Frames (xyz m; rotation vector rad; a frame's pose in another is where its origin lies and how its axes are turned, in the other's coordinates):
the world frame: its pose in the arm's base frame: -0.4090 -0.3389 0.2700 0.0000 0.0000 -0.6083
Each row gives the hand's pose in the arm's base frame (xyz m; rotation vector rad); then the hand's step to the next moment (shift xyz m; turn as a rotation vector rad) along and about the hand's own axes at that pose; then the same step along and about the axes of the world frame.
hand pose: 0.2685 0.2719 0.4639 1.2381 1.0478 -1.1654
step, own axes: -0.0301 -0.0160 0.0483 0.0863 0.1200 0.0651
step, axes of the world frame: 0.0085 -0.0497 0.0309 0.1473 0.0123 -0.0651
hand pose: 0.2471 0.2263 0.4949 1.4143 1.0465 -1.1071
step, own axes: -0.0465 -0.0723 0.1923 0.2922 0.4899 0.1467
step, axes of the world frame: 0.0247 -0.2083 0.0189 0.5349 0.1451 -0.1994
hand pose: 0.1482 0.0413 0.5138 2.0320 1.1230 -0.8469
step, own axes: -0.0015 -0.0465 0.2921 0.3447 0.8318 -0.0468
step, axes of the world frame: 0.0341 -0.2342 -0.1774 0.8151 0.3821 -0.0498
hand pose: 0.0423 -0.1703 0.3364 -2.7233 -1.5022 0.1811
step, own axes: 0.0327 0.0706 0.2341 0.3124 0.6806 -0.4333
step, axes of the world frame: 0.0512 0.0138 -0.2409 0.6950 0.3794 0.3487
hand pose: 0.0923 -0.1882 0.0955 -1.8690 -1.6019 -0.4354
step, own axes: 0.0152 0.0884 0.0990 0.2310 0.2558 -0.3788
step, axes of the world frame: 0.0204 0.0999 -0.0863 0.3376 0.1301 0.3624
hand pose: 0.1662 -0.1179 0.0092 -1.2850 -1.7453 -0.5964
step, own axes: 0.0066 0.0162 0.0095 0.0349 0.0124 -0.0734
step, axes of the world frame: -0.0004 0.0199 -0.0010 0.0483 -0.0089 0.0659
